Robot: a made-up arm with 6 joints. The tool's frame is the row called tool. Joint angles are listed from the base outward.
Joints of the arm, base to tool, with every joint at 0 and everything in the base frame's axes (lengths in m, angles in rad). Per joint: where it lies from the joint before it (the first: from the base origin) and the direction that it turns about. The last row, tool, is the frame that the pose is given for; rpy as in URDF.
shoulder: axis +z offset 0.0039 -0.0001 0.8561
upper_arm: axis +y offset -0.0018 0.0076 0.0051
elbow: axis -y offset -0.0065 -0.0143 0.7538
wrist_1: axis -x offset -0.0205 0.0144 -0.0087
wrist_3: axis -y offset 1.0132 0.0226 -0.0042
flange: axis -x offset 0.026 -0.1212 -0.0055
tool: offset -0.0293 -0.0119 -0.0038 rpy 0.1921 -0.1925 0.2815
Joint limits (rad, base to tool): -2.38..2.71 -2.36..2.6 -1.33..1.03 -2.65..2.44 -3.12..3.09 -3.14..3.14
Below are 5 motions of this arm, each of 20 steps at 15 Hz.
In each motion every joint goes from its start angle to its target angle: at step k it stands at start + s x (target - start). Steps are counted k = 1, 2, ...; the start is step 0. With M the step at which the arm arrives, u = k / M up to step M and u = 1 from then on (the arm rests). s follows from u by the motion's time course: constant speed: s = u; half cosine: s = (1 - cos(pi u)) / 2; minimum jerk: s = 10 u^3 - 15 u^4 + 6 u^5.
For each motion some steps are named. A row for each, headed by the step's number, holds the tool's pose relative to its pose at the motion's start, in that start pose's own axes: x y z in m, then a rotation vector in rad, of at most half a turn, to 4 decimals.
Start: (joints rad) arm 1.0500 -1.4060 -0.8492 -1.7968 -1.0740 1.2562
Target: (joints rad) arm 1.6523 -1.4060 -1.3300 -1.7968 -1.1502 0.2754
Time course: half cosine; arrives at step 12
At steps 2, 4, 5, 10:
2: -0.0103 -0.0102 -0.0298 0.1124 -0.0180 0.0119
4: -0.0358 -0.0307 -0.1147 0.4209 -0.0527 0.0390
5: -0.0511 -0.0379 -0.1726 0.6246 -0.0639 0.0514
10: -0.1277 -0.0068 -0.4420 1.5629 0.0130 0.0236

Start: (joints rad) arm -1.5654 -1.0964 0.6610 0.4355 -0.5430 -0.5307
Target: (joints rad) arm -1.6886 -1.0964 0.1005 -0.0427 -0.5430 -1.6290
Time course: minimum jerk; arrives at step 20
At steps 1, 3, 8, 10, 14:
1: 0.0002 -0.0001 -0.0007 0.0016 0.0003 -0.0003
3: 0.0044 -0.0029 -0.0153 0.0370 0.0058 -0.0062
8: 0.0361 -0.0400 -0.1841 0.4373 0.0583 -0.1187
10: 0.0401 -0.0676 -0.2900 0.6816 0.0756 -0.2296
14: 0.0160 -0.1256 -0.4792 1.1072 0.0570 -0.5061

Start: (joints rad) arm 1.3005 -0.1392 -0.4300 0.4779 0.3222 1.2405
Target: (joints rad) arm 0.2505 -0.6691 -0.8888 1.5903 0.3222 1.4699
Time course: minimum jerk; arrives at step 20
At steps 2, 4, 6, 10, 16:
2: -0.0058 0.0002 -0.0056 -0.0085 0.0094 0.0015
4: -0.0396 0.0018 -0.0366 -0.0568 0.0639 0.0117
6: -0.1139 0.0093 -0.0937 -0.1572 0.1802 0.0437
10: -0.3508 0.0653 -0.1979 -0.4483 0.5412 0.2396
16: -0.5973 0.1907 -0.1912 -0.7305 0.9249 0.7031

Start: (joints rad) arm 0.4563 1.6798 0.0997 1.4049 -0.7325 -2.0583
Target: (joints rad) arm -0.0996 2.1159 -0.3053 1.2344 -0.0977 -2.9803
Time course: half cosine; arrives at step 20
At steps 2, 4, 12, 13, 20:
2: 0.0095 -0.0202 -0.0137 0.0288 0.0204 -0.0118
4: 0.0330 -0.0783 -0.0549 0.1139 0.0786 -0.0493
12: 0.0090 -0.4647 -0.4147 0.8202 0.4776 -0.5129
13: -0.0185 -0.5010 -0.4602 0.9103 0.5204 -0.5952
20: -0.1603 -0.6027 -0.6146 1.2280 0.6613 -0.9522

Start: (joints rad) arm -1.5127 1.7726 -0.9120 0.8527 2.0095 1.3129
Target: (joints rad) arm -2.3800 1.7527 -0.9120 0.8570 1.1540 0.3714
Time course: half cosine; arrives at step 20
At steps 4, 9, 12, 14, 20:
4: 0.0077 0.0071 0.0023 0.1297 0.0176 -0.0210
9: 0.0369 0.0270 0.0107 0.5895 0.0506 -0.1231
12: 0.0597 0.0367 0.0171 0.9283 0.0463 -0.2186
14: 0.0739 0.0406 0.0212 1.1338 0.0321 -0.2818
20: 0.0951 0.0434 0.0275 1.4400 -0.0050 -0.3799

